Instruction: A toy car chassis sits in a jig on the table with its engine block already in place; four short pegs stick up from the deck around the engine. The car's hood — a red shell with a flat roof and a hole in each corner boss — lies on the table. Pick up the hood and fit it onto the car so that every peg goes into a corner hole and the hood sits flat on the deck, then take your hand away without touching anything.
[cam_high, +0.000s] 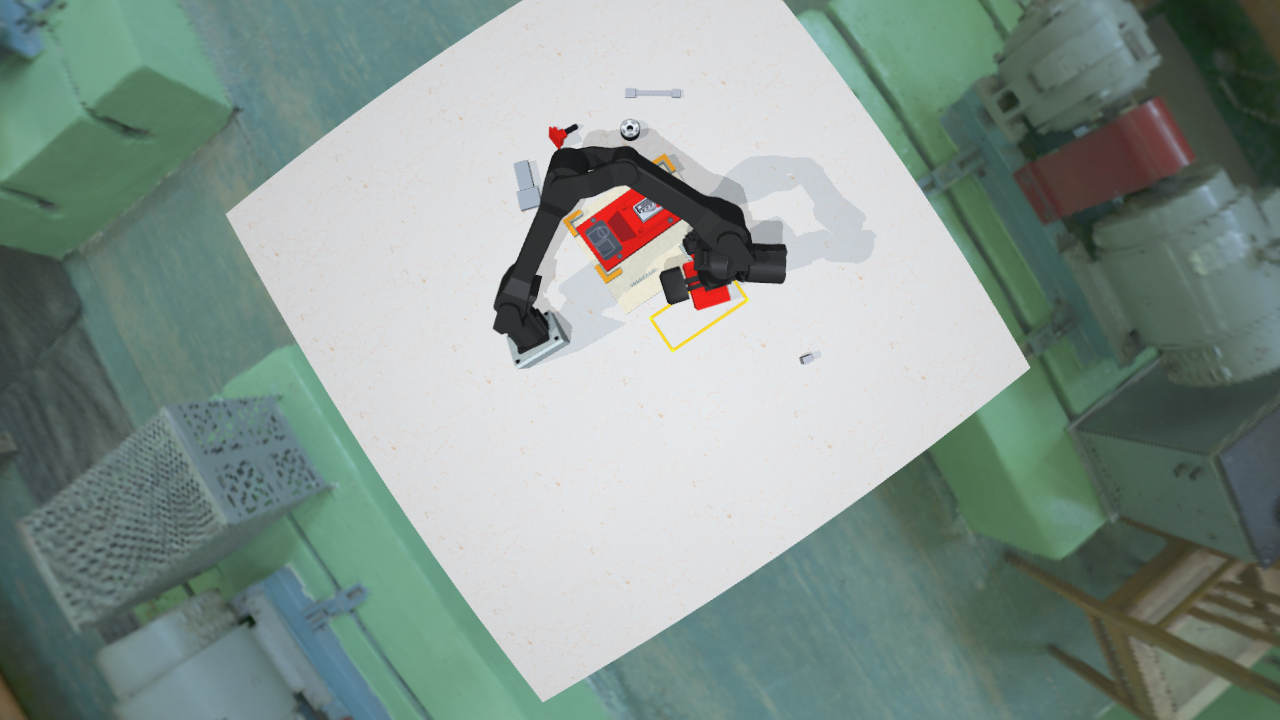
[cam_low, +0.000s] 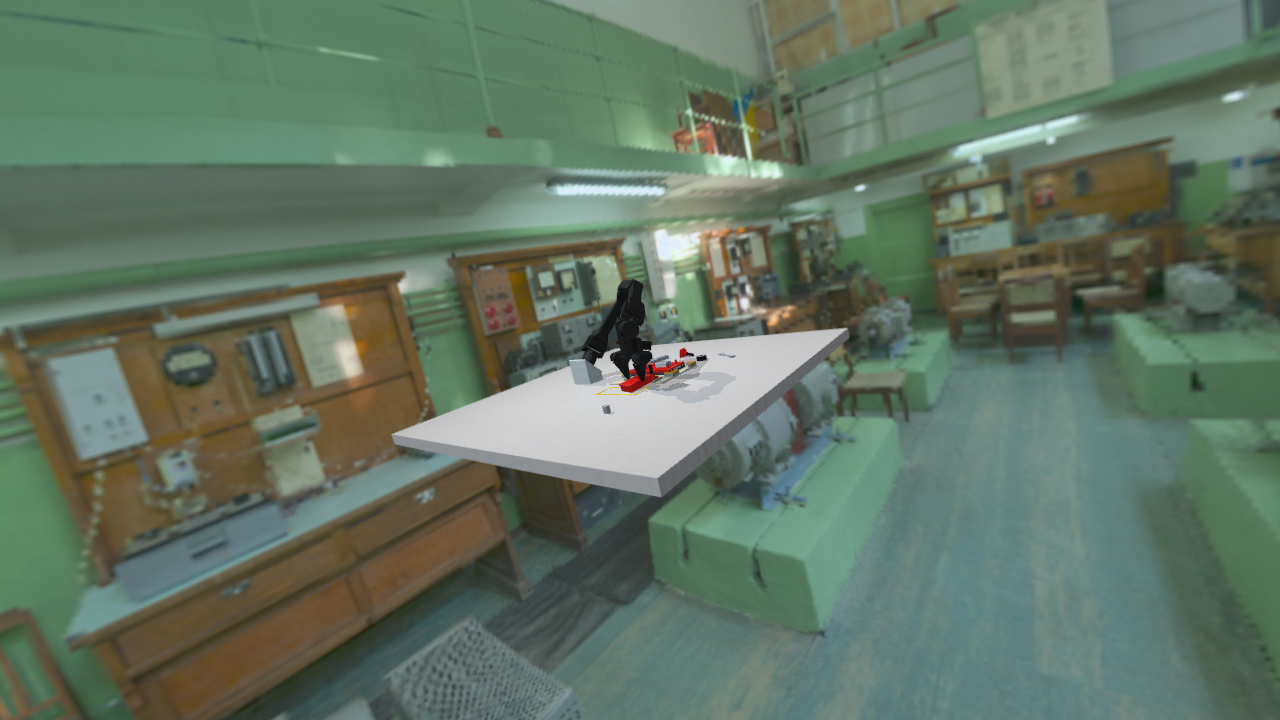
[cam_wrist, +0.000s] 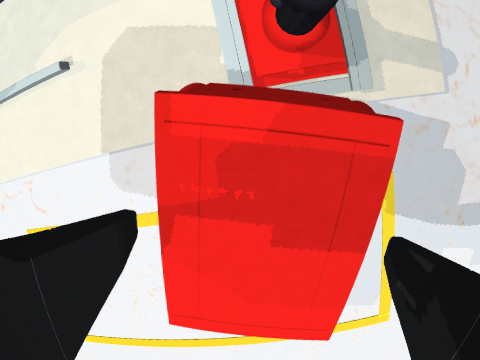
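The red hood lies 1 cm below my gripper tip. The rest, counted from my gripper tip: grey axle: 41 cm to the left, 8 cm ahead, 2 cm below; wheel: 35 cm to the left, 2 cm below.
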